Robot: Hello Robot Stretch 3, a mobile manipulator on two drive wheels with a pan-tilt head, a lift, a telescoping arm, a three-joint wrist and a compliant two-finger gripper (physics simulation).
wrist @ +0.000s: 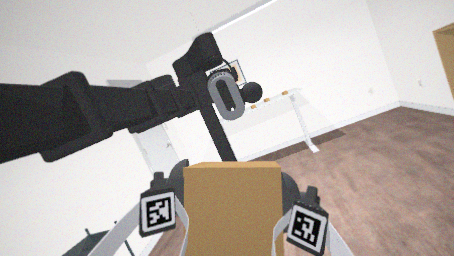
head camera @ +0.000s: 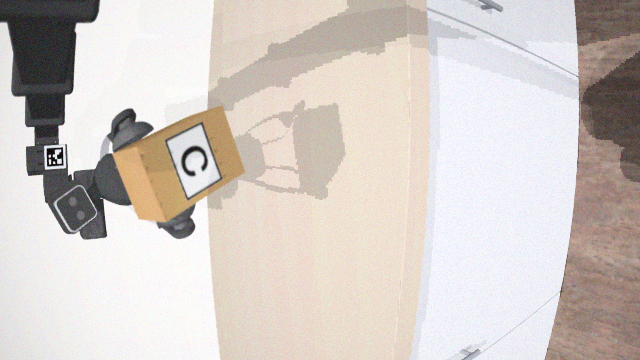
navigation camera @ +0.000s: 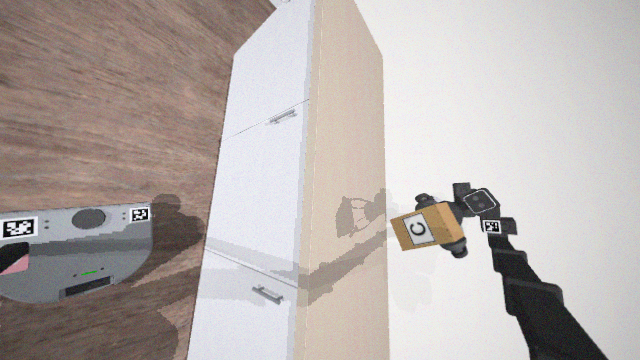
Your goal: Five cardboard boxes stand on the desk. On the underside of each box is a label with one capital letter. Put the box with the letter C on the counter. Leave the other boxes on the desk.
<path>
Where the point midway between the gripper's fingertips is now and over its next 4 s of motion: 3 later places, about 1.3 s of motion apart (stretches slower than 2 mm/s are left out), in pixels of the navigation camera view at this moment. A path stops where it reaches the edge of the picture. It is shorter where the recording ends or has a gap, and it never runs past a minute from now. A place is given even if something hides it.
The gripper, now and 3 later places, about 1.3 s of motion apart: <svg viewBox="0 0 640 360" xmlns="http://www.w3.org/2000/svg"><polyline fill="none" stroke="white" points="437,225 437,114 376,166 362,198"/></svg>
</path>
